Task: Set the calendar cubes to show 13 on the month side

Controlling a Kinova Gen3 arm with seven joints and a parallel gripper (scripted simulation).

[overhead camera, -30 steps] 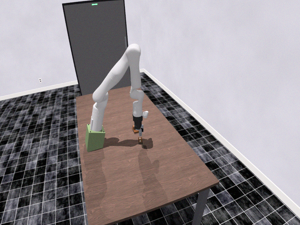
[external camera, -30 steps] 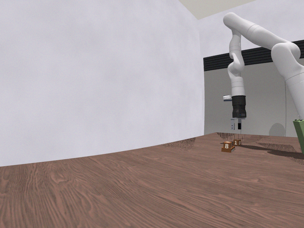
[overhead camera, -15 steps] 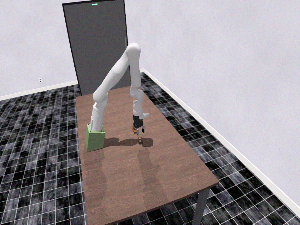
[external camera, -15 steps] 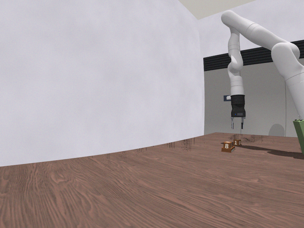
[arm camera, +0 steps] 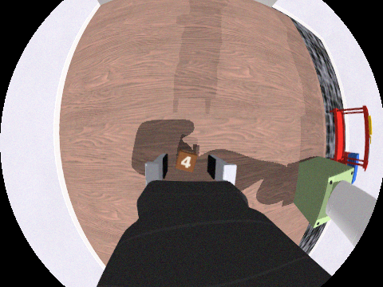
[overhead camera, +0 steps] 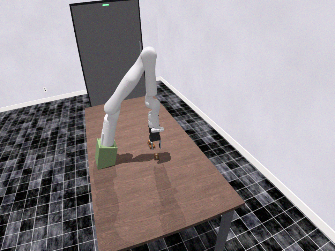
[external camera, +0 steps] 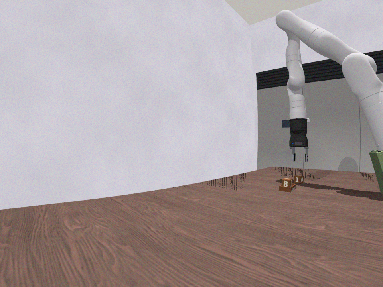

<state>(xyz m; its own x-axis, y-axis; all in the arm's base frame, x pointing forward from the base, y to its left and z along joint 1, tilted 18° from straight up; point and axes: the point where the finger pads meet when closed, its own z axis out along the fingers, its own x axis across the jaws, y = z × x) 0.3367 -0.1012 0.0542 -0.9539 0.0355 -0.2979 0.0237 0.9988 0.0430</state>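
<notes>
The brown number cube is 1 cm to the left of my hand and 9 cm below it. The rest, counted from my hand: calendar tray 17 cm to the left, 10 cm below.
</notes>
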